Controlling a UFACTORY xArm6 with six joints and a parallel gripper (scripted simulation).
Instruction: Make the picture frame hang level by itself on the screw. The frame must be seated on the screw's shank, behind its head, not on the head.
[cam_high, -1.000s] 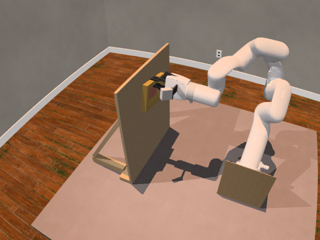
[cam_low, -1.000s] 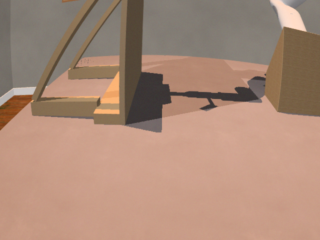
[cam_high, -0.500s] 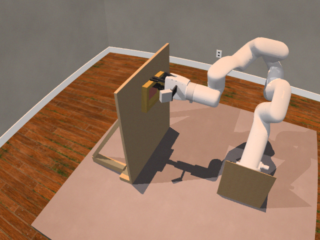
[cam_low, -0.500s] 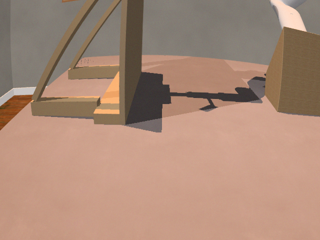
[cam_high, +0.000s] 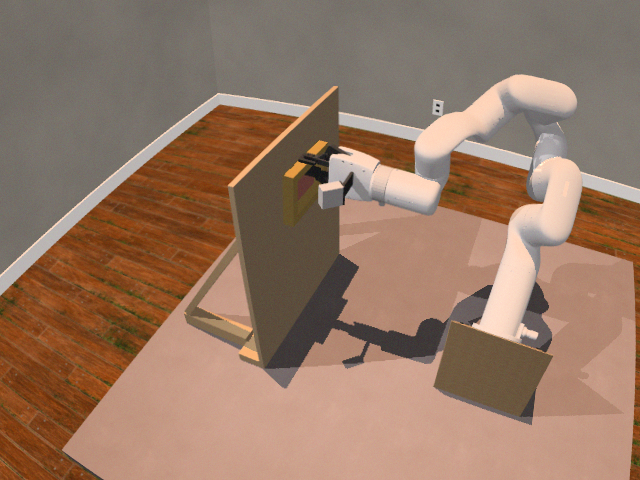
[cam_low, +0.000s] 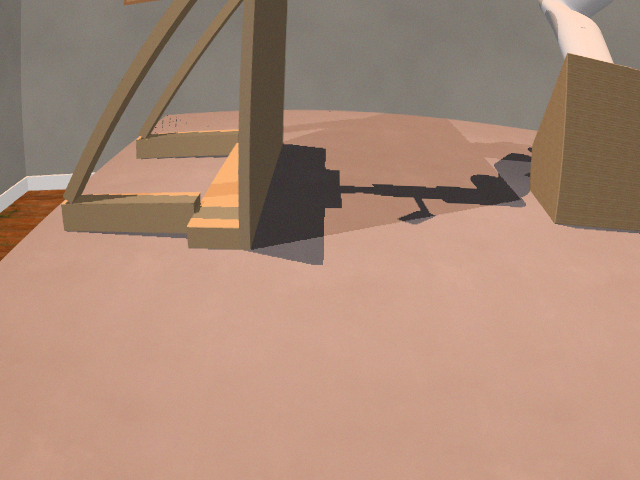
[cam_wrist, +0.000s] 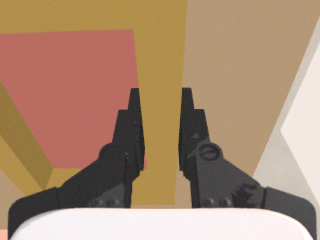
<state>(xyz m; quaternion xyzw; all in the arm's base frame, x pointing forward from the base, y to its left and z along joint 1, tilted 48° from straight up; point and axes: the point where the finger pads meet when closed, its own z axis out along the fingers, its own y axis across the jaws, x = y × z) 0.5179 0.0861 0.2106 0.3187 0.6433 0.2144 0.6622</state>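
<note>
Now: hand 2 cm short of the picture frame, 1 cm to the left of it and 5 cm above it. Also, from my hand: upright wooden board 4 cm ahead, 19 cm below.
</note>
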